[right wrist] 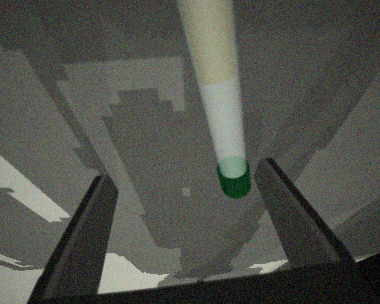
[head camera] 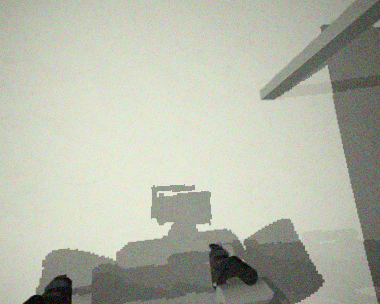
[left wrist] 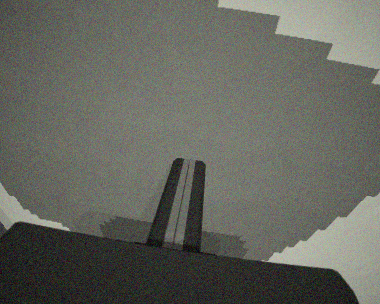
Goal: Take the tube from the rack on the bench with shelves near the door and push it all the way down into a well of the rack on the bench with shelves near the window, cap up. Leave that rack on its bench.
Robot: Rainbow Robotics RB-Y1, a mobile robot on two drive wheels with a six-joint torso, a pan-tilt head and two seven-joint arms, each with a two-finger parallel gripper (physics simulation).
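Seen in the pictures: left gripper, fingertip midpoint: [right wrist: 200,281] [head camera: 68,292] [left wrist: 188,171]; right gripper, fingertip midpoint: [right wrist: 186,175] [head camera: 213,262]; robot's base at its link origin: [right wrist: 344,239].
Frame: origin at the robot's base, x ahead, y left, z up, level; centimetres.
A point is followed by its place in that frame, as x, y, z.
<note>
The tube [right wrist: 222,110] {24.9, -27.9, 1.7} shows in the right wrist view, with a green cap at its lower end, a clear stretch and a pale yellow part running up out of the picture. It appears to lie on the floor. My right gripper [right wrist: 186,175] {26.6, -22.4, 0.1} [head camera: 216,248] is open and empty; the cap shows between its fingertips in the picture, closer to the right-hand finger, and the depth gap is hard to tell. My left gripper [left wrist: 188,171] {25.9, 21.5, 0.1} is shut with nothing between its fingers; a dark part of it shows at the lower left of the head view. Neither rack shows.
In the head view a slanting grey beam [head camera: 320,55] {83.5, -51.3, 29.2} crosses the upper right, beside a dark grey area along the right edge. The robot's jagged shadow lies across the pale floor [head camera: 125,125] {75.1, 3.7, 0.1} and also fills much of both wrist views.
</note>
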